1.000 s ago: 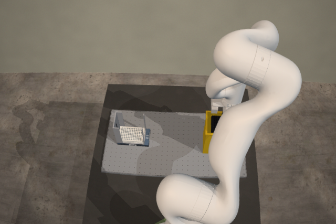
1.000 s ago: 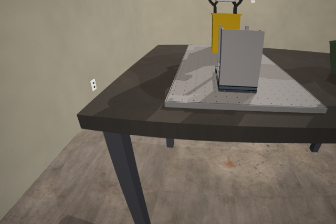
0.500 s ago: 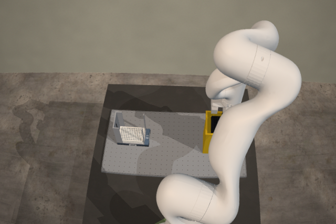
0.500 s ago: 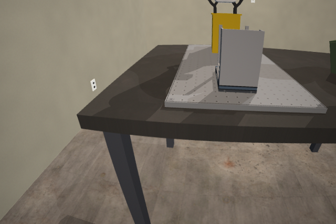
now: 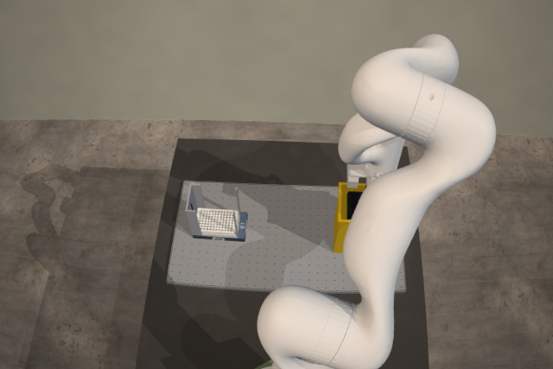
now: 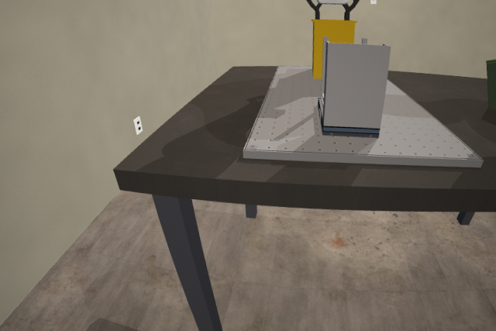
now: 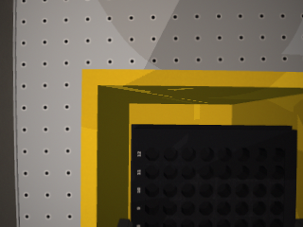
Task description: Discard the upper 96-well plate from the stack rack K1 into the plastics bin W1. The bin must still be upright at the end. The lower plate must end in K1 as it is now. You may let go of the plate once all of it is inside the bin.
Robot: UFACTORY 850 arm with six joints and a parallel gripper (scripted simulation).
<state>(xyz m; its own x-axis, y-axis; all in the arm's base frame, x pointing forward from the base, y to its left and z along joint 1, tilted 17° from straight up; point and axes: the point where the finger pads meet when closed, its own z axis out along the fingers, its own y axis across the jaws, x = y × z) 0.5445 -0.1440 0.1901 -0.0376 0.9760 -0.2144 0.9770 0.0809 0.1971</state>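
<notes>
The black 96-well plate lies 1 cm below my hand. The rest, counted from my hand: grey rack wall: 2 cm behind, 50 cm to the left, 9 cm below; white 96-well plate: 1 cm behind, 44 cm to the left, 15 cm below; yellow plastics bin W1: 9 cm below.
</notes>
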